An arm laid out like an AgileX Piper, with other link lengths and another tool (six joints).
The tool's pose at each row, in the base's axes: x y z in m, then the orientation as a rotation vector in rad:
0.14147 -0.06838 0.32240 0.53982 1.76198 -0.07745
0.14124 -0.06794 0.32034 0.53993 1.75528 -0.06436
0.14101 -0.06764 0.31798 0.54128 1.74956 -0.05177
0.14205 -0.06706 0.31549 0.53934 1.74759 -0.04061
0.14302 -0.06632 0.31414 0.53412 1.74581 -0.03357
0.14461 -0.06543 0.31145 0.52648 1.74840 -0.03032
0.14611 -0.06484 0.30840 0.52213 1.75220 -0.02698
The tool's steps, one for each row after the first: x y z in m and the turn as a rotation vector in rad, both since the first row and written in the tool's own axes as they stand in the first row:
0.00210 -0.00018 0.00020 -0.00933 -0.00399 0.00840
0.00444 -0.00054 0.00052 -0.01753 -0.00689 0.01715
0.00679 -0.00019 0.00194 -0.02623 -0.00696 0.02217
0.00812 0.00054 0.00293 -0.03405 -0.00816 0.02285
0.01066 0.00134 0.00479 -0.04024 -0.00627 0.01898
0.01346 0.00175 0.00677 -0.04449 -0.00268 0.01704

